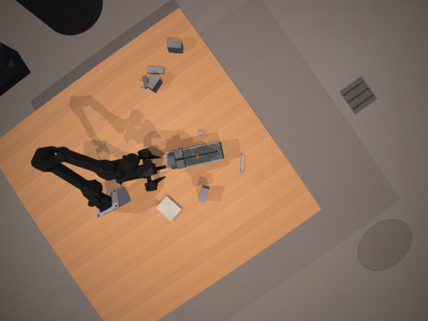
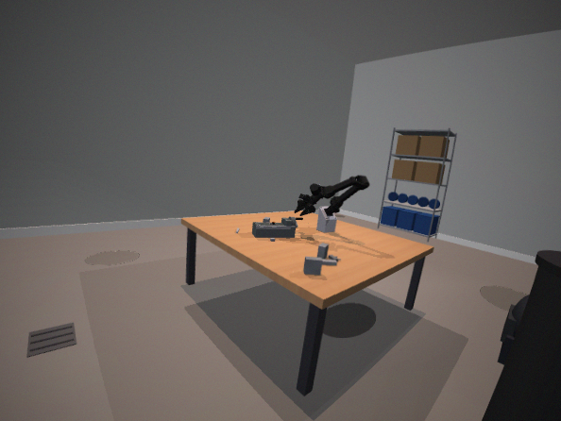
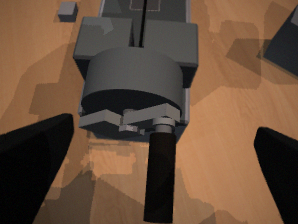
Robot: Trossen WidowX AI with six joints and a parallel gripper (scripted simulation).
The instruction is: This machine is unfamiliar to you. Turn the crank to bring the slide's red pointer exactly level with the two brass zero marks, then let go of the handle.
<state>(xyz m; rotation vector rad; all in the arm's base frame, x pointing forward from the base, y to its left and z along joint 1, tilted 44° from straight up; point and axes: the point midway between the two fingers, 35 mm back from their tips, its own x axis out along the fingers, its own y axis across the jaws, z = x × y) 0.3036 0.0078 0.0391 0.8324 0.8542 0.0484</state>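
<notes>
Now: gripper tip 3 cm above the dark crank handle and 2 cm past it. Round my gripper tip: red pointer 16 cm ahead, 6 cm below, 3 cm to the right; then white square plate 19 cm to the right, 13 cm below, 10 cm behind; then small grey cube 23 cm ahead, 13 cm below, 7 cm to the left.
</notes>
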